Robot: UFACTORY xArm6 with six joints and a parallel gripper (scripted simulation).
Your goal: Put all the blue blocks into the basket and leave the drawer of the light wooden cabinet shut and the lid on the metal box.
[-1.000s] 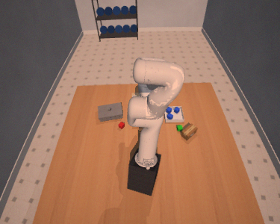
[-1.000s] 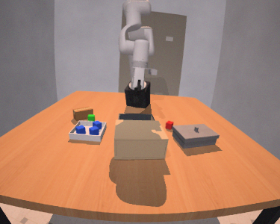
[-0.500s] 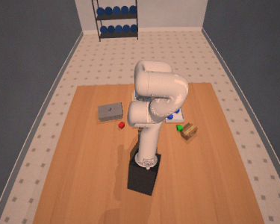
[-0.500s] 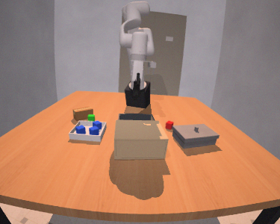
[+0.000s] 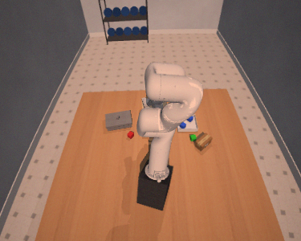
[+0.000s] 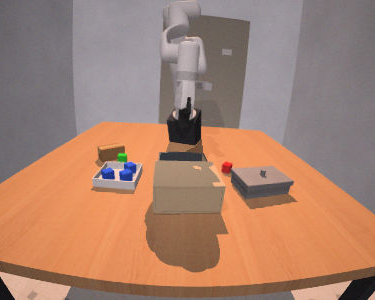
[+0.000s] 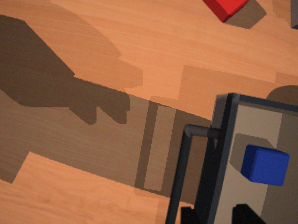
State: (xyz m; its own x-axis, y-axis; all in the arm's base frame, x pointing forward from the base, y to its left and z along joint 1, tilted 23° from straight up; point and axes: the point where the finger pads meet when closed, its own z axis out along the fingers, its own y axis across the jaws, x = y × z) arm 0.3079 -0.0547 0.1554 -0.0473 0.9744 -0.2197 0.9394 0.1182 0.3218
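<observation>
Now: hand 150 mm above the drawer, 80 mm short of it and 10 mm to the left of it. Round my hand: white basket (240 mm to the right, 180 mm below, 50 mm ahead); light wooden cabinet (150 mm below, 140 mm ahead, 20 mm to the right); red block (180 mm to the left, 170 mm below, 40 mm ahead).
</observation>
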